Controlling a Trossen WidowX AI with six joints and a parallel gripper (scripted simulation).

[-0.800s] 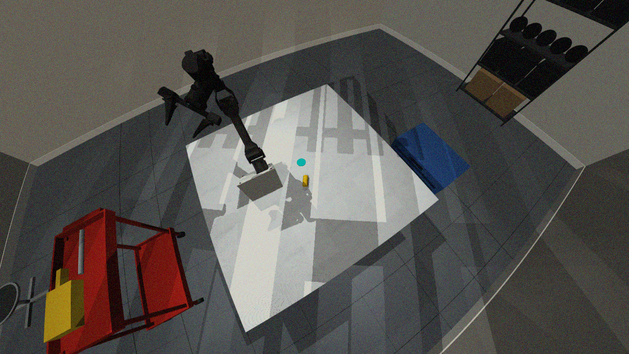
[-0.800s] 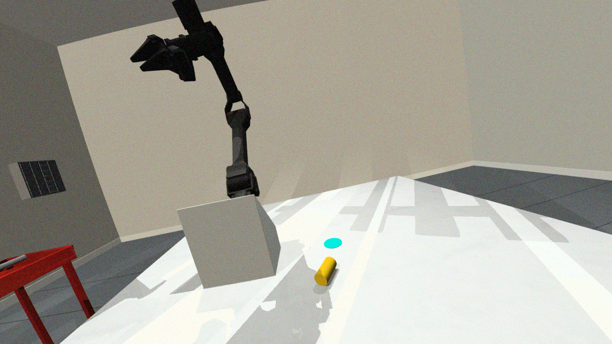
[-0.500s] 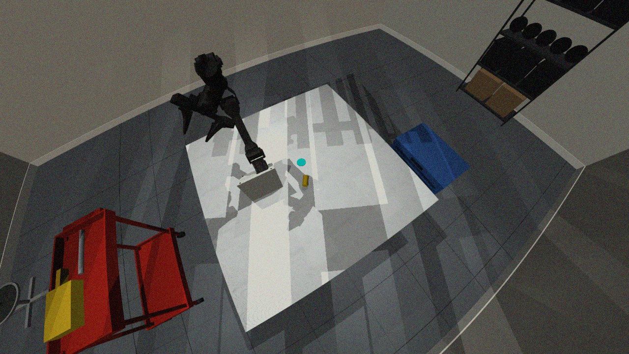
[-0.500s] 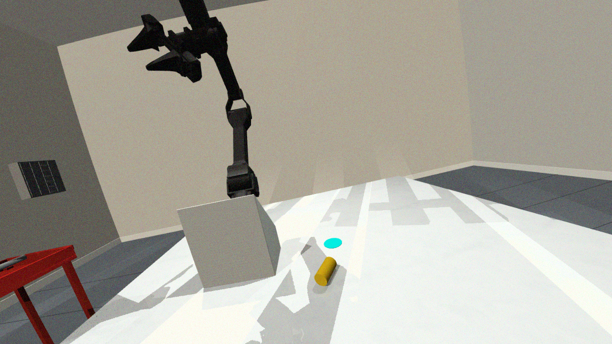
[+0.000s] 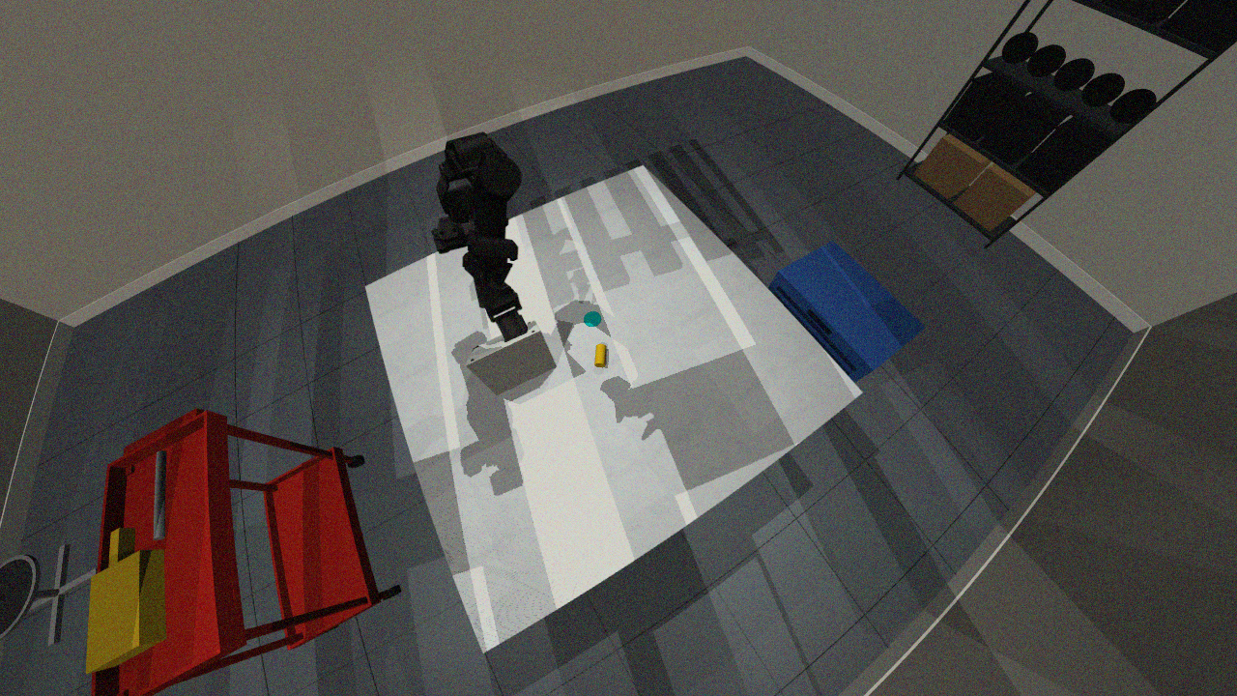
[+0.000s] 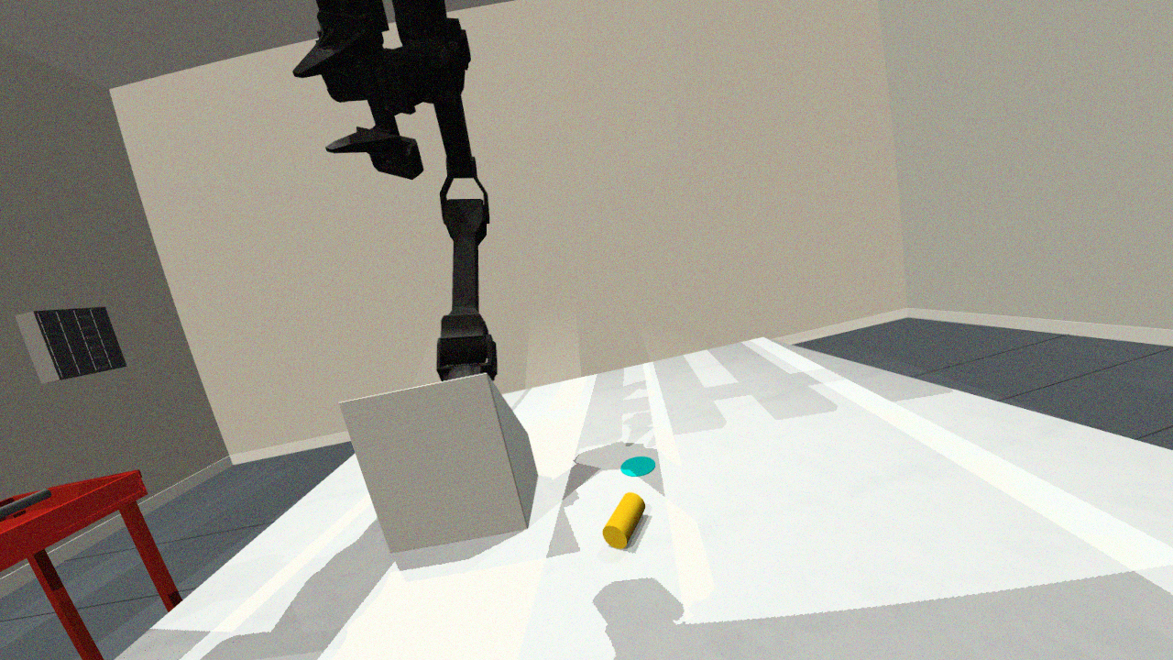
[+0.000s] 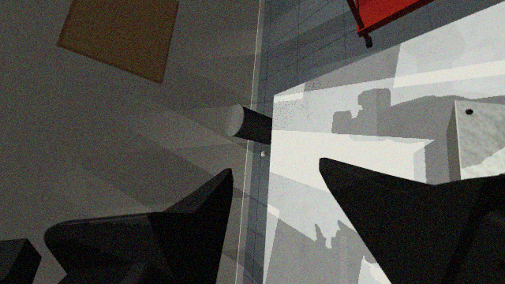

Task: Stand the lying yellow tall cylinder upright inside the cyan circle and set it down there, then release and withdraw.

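Now: gripper tip 21 cm short of the yellow tall cylinder, 7 cm to the right of it and 51 cm above it. The rest, counted from my gripper tip: cyan circle: 24 cm ahead, 22 cm to the left, 53 cm below.
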